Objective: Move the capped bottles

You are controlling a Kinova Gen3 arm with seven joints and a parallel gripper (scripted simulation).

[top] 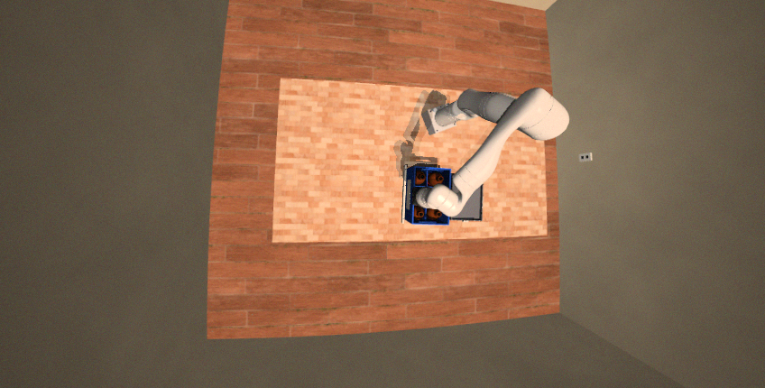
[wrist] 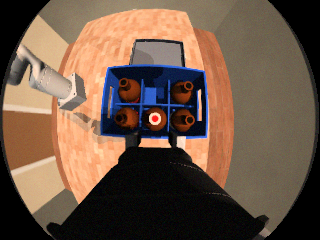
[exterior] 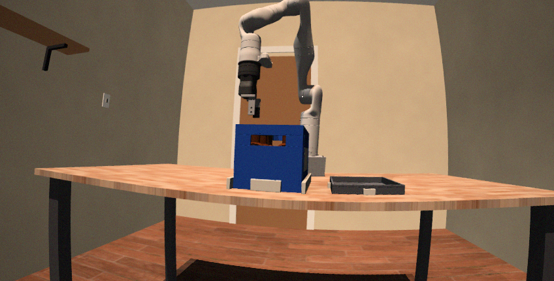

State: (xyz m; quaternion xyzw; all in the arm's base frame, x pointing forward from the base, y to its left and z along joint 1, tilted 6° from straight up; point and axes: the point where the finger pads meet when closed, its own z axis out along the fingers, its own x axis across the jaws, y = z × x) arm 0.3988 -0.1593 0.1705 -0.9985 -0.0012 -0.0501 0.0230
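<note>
The glass bottle is 150 mm below my hand and 30 mm to the left of it. Also, from my hand: blue crate 150 mm below, 80 mm to the left; then grey tray 350 mm to the left, 220 mm below, 10 mm ahead.
</note>
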